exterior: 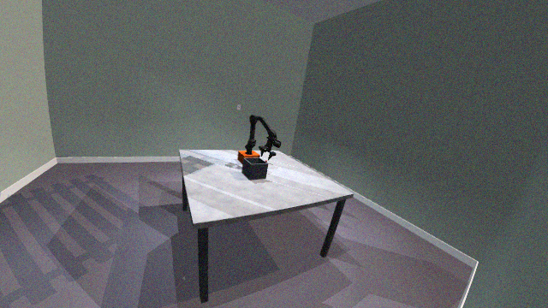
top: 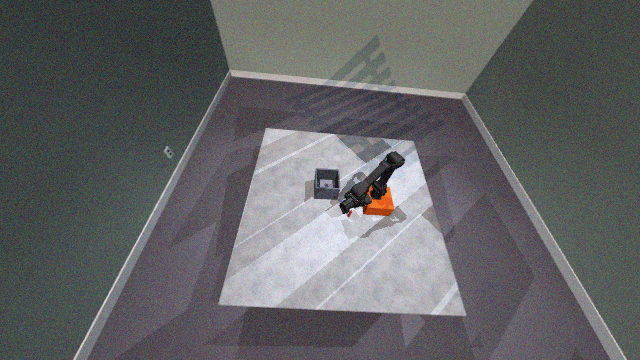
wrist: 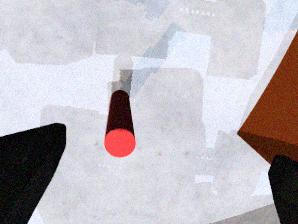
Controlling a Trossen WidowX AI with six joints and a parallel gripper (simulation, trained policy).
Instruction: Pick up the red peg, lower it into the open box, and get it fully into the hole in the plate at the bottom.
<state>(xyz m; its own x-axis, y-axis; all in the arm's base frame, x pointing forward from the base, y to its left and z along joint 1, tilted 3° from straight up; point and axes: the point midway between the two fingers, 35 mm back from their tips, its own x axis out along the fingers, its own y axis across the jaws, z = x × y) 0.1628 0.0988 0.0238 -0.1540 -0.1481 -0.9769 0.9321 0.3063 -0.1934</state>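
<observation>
My gripper tip is now 20 mm short of the red peg, 10 mm to the right of it and 60 mm above it. The rest, counted from my gripper tip: pale plate (160 mm ahead, 200 mm to the right, 50 mm below).
</observation>
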